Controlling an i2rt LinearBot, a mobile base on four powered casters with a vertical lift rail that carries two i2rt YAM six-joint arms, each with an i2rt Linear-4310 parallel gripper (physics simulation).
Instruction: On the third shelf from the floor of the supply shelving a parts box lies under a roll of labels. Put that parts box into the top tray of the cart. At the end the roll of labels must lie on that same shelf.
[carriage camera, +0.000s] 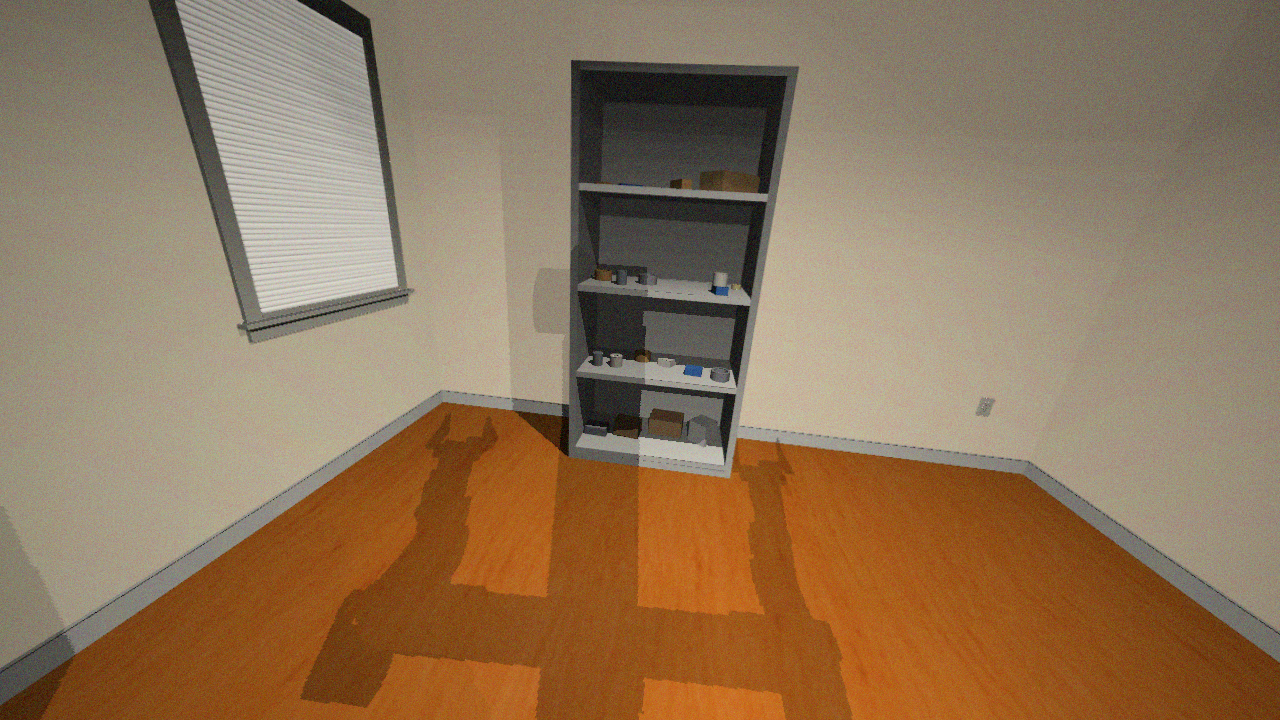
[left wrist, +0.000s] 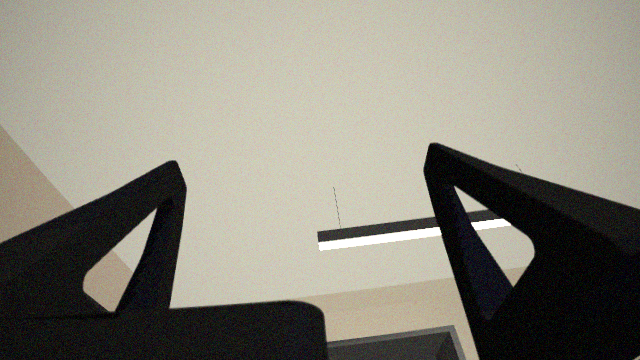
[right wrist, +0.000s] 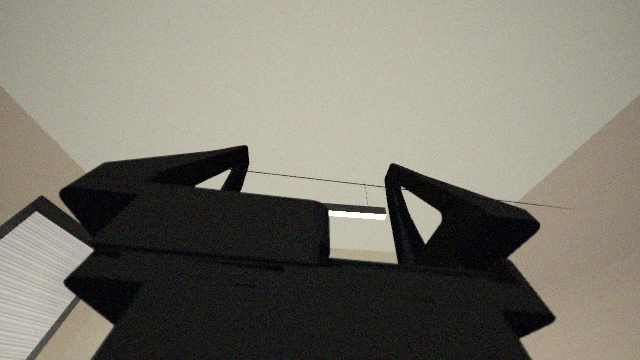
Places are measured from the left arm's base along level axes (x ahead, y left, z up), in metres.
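Pixels of known places: left gripper, fingertip midpoint: (left wrist: 305, 164); right gripper, fingertip midpoint: (right wrist: 319, 163).
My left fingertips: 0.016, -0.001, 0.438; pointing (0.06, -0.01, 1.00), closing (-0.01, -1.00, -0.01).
Note:
Behind a point stands the place of what it marks, as x, y, z.
The supply shelving (carriage camera: 684, 68) {1.857, -0.373, 0.999} stands against the far wall in the carriage view. On its third shelf from the floor (carriage camera: 684, 288) {2.011, -0.475, 0.100}, towards the right end, a white roll of labels (carriage camera: 719, 278) {1.885, -0.628, 0.179} stands on a small blue parts box (carriage camera: 721, 290) {1.878, -0.644, 0.124}. The cart does not show in the carriage view. My left gripper (left wrist: 305, 164) {0.016, -0.001, 0.438} is open and empty and points up at the ceiling. My right gripper (right wrist: 319, 163) {0.038, -0.694, 0.433} is also open and empty and points up. Both are far from the shelving.
On the third shelf's left part stand a brown roll (carriage camera: 603, 274) {2.073, -0.044, 0.133} and dark items. The shelf below holds a blue box (carriage camera: 692, 370) {1.957, -0.559, -0.326} and several small things. Brown boxes (carriage camera: 665, 423) {2.094, -0.450, -0.730} stand on the bottom shelf, and a larger brown box (carriage camera: 729, 181) {1.998, -0.632, 0.613} on the top one. A window (carriage camera: 295, 161) {1.687, 1.178, 0.538} is at left.

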